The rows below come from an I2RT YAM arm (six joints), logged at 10 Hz.
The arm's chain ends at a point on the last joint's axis. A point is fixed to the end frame.
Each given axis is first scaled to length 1.
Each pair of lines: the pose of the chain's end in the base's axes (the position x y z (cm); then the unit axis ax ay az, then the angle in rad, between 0 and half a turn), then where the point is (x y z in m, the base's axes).
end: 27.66 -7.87 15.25 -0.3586 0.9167 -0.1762 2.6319
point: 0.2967 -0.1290 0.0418
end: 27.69 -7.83 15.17 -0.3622 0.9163 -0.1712 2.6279
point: 0.2974 -0.1275 0.0405
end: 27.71 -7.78 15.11 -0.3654 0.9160 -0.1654 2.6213
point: 0.2982 -0.1256 0.0394
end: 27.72 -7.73 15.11 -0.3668 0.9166 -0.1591 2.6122
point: 0.2990 -0.1234 0.0389
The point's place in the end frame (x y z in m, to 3 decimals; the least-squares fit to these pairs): 0.059 0.007 0.108
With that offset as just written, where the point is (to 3 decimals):
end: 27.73 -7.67 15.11 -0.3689 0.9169 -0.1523 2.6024
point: 0.300 -0.121 0.038
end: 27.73 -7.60 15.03 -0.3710 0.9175 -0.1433 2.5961
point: 0.300 -0.118 0.037
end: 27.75 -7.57 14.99 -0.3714 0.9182 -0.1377 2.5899
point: 0.301 -0.117 0.036
